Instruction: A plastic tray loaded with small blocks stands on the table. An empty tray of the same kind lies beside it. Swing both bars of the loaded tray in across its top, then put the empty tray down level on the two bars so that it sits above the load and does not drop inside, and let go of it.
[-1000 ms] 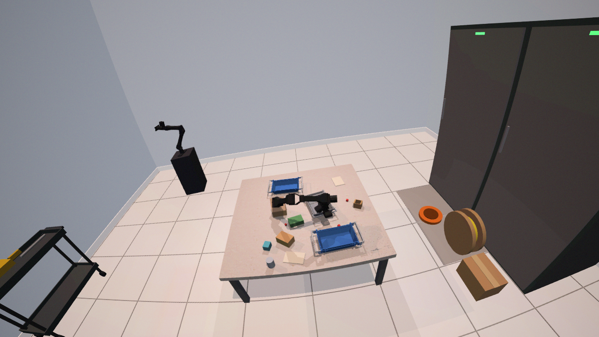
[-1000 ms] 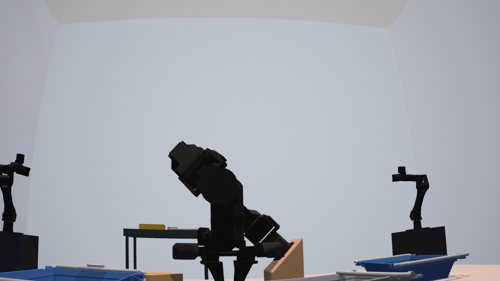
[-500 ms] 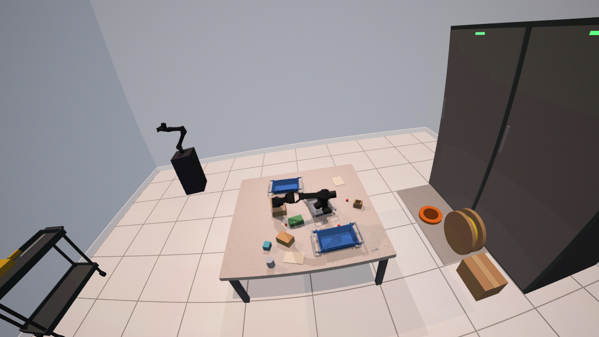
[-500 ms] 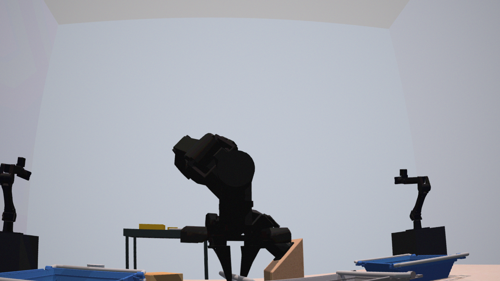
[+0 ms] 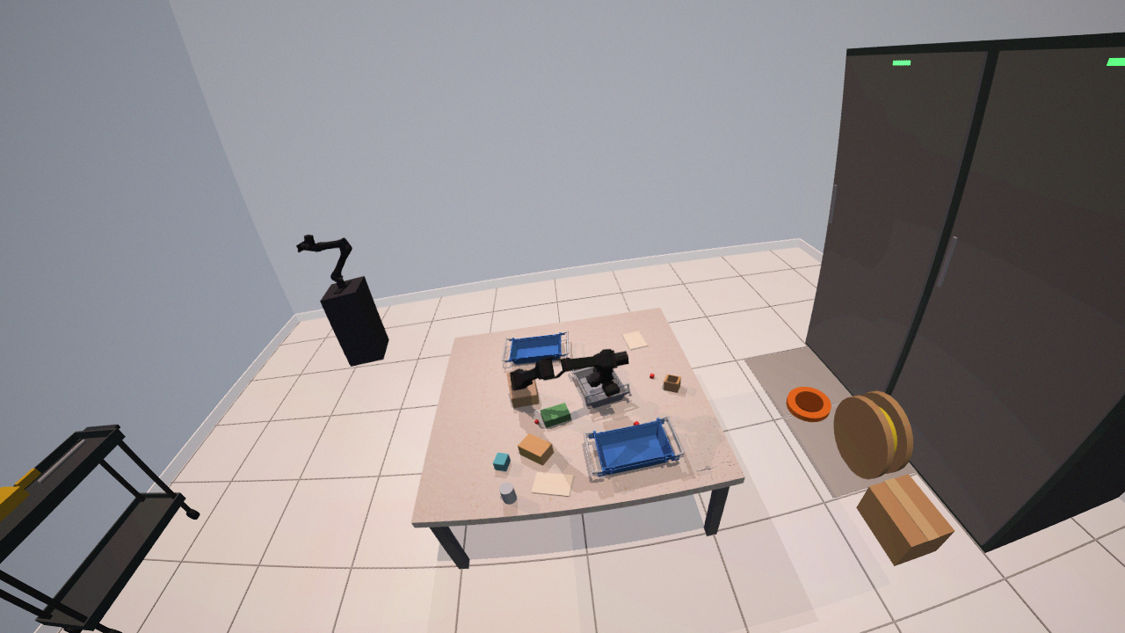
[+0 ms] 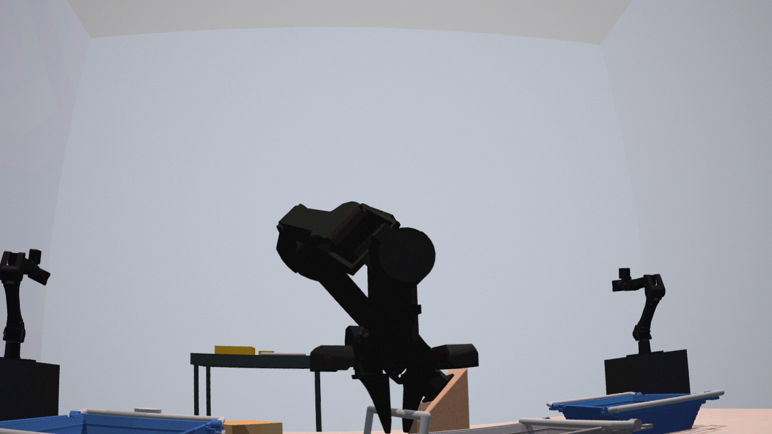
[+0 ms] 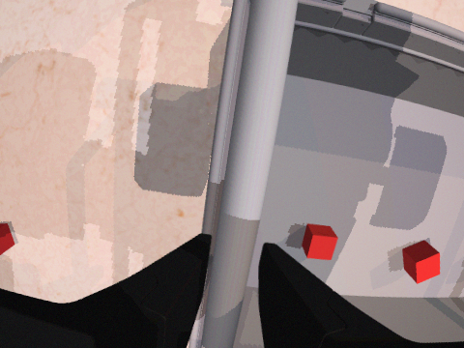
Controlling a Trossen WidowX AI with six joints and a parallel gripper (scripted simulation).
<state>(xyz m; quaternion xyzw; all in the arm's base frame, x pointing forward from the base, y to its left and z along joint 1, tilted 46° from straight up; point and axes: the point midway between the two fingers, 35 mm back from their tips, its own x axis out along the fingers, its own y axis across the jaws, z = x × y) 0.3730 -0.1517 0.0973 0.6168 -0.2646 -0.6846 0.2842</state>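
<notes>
The tray lies 25 cm behind my gripper tip, 51 cm to the left of it and 3 cm below it. Also, from my gripper tip: teal cube 51 cm behind, 21 cm to the right, 5 cm below; grey cylinder 50 cm behind, 38 cm to the right, 4 cm below; green block 25 cm behind, 5 cm below.
</notes>
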